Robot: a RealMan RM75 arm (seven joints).
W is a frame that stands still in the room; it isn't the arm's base.
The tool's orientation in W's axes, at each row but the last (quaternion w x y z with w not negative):
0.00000 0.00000 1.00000 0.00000
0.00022 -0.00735 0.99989 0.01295
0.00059 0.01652 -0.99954 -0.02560
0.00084 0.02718 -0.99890 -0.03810
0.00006 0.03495 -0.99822 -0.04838
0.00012 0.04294 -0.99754 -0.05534
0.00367 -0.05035 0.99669 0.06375
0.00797 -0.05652 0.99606 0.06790
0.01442 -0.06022 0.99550 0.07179
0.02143 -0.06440 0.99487 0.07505
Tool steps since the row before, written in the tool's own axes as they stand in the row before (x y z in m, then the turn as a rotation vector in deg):
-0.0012 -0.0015 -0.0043 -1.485 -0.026 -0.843
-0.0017 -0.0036 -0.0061 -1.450 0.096 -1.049
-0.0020 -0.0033 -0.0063 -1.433 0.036 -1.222
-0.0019 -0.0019 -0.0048 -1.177 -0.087 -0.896
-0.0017 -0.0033 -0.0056 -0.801 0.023 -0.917
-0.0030 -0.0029 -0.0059 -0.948 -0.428 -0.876
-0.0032 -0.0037 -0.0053 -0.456 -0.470 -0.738
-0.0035 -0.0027 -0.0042 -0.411 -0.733 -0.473
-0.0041 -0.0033 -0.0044 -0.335 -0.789 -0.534
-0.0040 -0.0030 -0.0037 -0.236 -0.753 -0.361
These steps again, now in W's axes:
0.0012 -0.0015 0.0043 1.485 -0.026 0.843
0.0018 -0.0037 0.0060 1.448 0.090 1.052
0.0021 -0.0036 0.0061 1.434 0.021 1.222
0.0020 -0.0022 0.0046 1.183 -0.091 0.887
0.0019 -0.0037 0.0053 0.801 -0.010 0.918
0.0033 -0.0033 0.0056 0.986 -0.439 0.828
0.0036 -0.0040 0.0048 0.500 -0.512 0.679
0.0037 -0.0028 0.0039 0.488 -0.740 0.380
0.0044 -0.0034 0.0040 0.418 -0.813 0.429
0.0042 -0.0030 0.0034 0.321 -0.764 0.259

